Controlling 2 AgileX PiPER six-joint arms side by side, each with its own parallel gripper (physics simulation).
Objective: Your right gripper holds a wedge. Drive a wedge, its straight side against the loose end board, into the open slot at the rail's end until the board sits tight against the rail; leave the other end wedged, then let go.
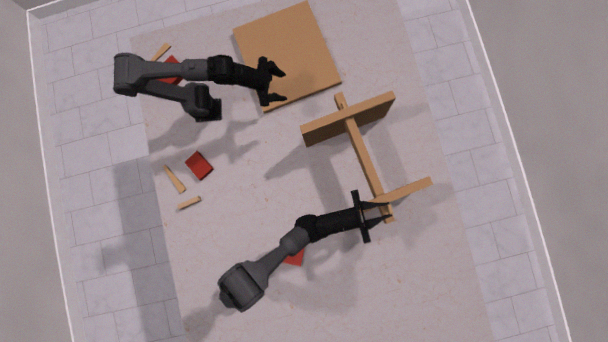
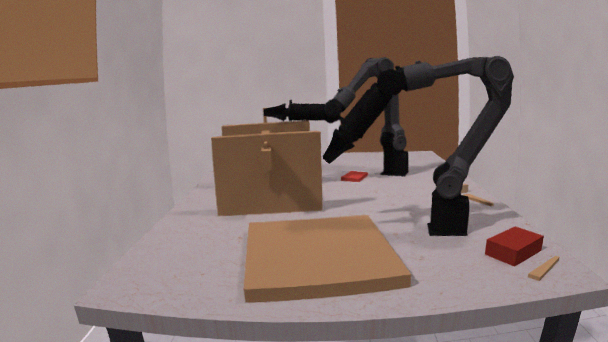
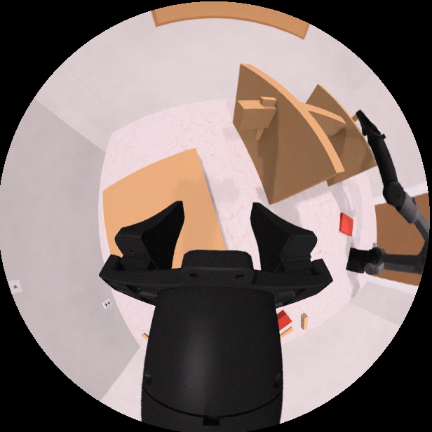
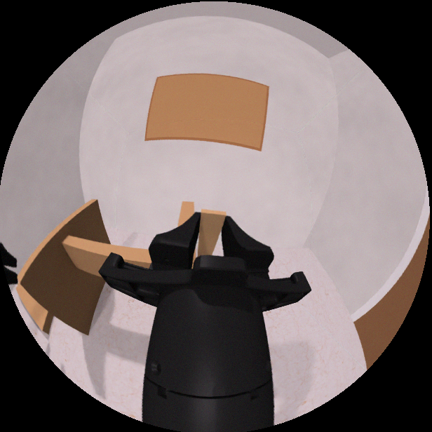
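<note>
My right gripper [image 1: 388, 210] [image 2: 265, 112] [image 4: 211, 221] is shut on an upright tan wedge [image 2: 265, 119] [image 4: 212, 232], above the rail's end just outside the loose end board [image 1: 410, 189] [image 2: 240, 129] [image 4: 187, 212]. The wedge's lower part and the slot are hidden, so I cannot tell how deep it sits. The rail [image 1: 365, 155] [image 3: 325, 116] [image 4: 110, 250] passes through both upright boards. At its other end, a wedge [image 1: 342, 103] [image 2: 265, 145] [image 3: 268, 101] stands through the rail outside the other board [image 2: 300, 175] [image 3: 270, 140]. My left gripper [image 1: 285, 86] [image 2: 327, 160] [image 3: 217, 209] is open and empty.
A flat tan panel [image 1: 285, 45] [image 2: 320, 250] [image 3: 150, 185] lies below and beyond my left gripper. Red blocks [image 1: 199, 165] [image 1: 295, 256] [image 2: 514, 245] and loose wedges [image 1: 174, 179] [image 1: 189, 203] [image 2: 544, 268] lie on the table near the arms.
</note>
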